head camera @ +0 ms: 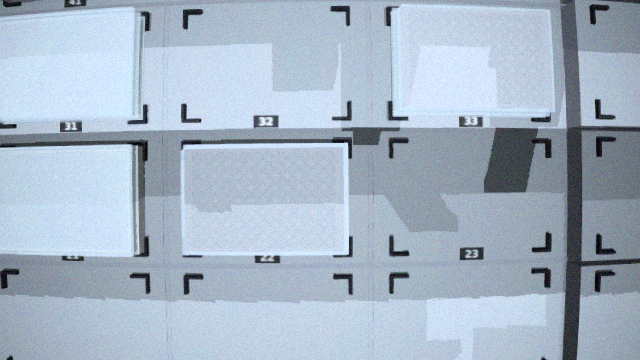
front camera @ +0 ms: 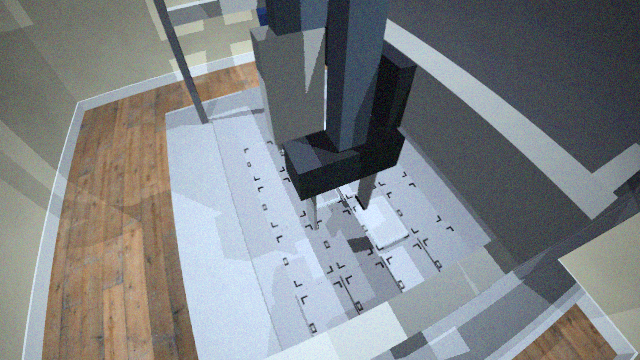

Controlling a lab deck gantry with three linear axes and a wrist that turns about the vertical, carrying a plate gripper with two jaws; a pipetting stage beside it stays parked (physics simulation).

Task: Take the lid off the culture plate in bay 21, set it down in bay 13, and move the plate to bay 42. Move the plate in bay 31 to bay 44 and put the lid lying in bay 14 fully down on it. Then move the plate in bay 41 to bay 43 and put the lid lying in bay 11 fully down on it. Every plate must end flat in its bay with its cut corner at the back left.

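Places are measured from the robot's base along level axes (x ahead, y left, z up), in centimetres.
Pixels of known places: gripper, between the fingertips: [front camera: 337, 212]; robot's base, origin of its link: [front camera: 245, 150].
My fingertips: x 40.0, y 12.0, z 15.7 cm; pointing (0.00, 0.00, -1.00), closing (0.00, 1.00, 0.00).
For each thing: its top centre in the pictures, then the offset to it from my fingertips. "spot": a spot on its surface instead.
- bay 21, a spot on its surface: [head camera: 65, 200] spot: dx -32.6, dy +3.1, dz -14.1 cm
- bay 31, a spot on its surface: [head camera: 67, 70] spot: dx -32.5, dy +13.2, dz -14.1 cm
- bay 13, a spot on its surface: [head camera: 407, 320] spot: dx -6.0, dy -6.9, dz -15.7 cm
- pale plate with a patterned top, centre of its top: [head camera: 263, 200] [front camera: 317, 185] dx -17.2, dy +3.0, dz -14.3 cm
- patterned plate, centre of its top: [head camera: 478, 57] [front camera: 381, 218] dx -0.8, dy +13.7, dz -14.3 cm
The culture plate in bay 21 [head camera: 65, 200] is pale, has a layered right edge and is cut off by the left edge of the head view. The plate in bay 31 [head camera: 67, 70] looks similar and is also cut off there. The upper part of bay 13 [head camera: 407, 320] shows at the bottom of the head view. My gripper [front camera: 340, 216] is open, its two jaws apart with nothing visible between them, above the middle of the deck in the front view. It does not show in the head view. I cannot make out the plate in bay 41 or the lids in bays 11 and 14.
A pale plate with a patterned top [head camera: 265, 200] lies in bay 22. Another patterned plate [front camera: 382, 222] [head camera: 525, 65] lies in bay 33. A grey block [front camera: 292, 90] hangs beside the gantry column [front camera: 352, 80]. A thin post [front camera: 182, 65] stands at the back left.
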